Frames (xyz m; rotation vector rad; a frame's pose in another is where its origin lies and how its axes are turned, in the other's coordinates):
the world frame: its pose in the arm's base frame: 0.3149 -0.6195 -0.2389 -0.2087 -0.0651 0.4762
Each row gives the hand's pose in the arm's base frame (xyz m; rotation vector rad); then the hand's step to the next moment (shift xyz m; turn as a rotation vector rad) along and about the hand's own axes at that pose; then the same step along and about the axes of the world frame.
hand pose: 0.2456 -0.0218 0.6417 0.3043 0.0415 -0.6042
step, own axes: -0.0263 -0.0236 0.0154 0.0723 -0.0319 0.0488
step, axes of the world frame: -0.0354 0.0062 0.0138 -0.0015 -0.0924 0.0092
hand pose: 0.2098 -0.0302 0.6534 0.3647 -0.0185 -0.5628
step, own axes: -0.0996 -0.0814 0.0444 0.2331 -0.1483 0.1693
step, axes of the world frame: -0.1287 0.0315 0.0310 -0.0452 -0.3202 0.0210
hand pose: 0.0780 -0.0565 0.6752 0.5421 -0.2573 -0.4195
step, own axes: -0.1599 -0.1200 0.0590 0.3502 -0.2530 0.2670
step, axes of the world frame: -0.1994 0.0563 -0.0227 -0.0937 -0.4987 0.0218
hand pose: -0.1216 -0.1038 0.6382 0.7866 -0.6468 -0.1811
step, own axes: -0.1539 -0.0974 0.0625 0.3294 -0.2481 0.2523
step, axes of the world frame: -0.1578 0.0506 -0.0980 -0.0917 -0.4745 0.0127
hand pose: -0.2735 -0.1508 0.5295 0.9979 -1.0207 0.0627
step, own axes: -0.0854 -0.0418 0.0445 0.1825 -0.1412 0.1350
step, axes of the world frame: -0.0637 0.0240 -0.0799 -0.0458 -0.2634 0.0036
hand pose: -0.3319 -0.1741 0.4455 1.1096 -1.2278 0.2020
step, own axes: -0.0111 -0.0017 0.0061 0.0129 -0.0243 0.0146
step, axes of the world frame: -0.0069 0.0047 -0.0097 -0.0030 -0.0291 -0.0107
